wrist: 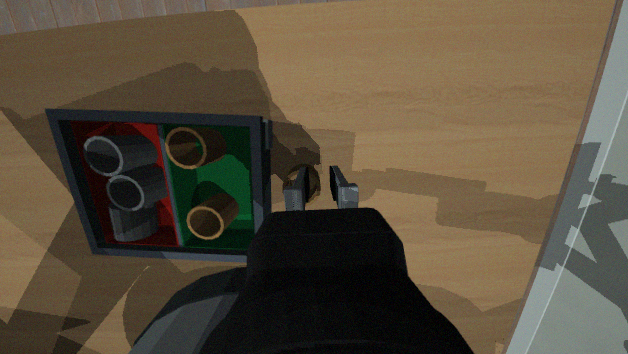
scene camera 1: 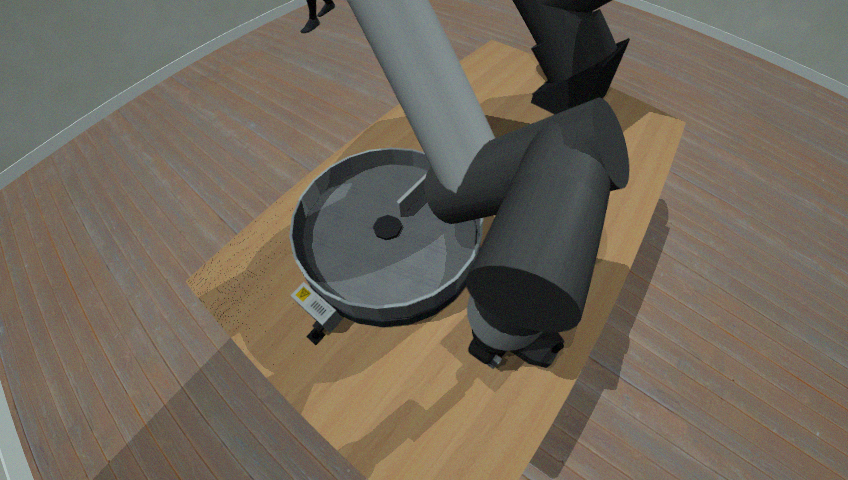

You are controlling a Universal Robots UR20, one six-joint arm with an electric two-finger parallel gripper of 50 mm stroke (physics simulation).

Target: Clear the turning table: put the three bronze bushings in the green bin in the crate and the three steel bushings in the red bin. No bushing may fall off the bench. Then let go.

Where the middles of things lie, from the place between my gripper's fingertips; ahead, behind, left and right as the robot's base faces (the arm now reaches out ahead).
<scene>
I see my gripper 150 mm past the crate (wrist: 244, 172), 20 mm to the left of it and 10 mm above it. Also, from my hand: turning table (scene camera 1: 362, 233) (30 mm behind, 360 mm to the right, 10 mm above).
</scene>
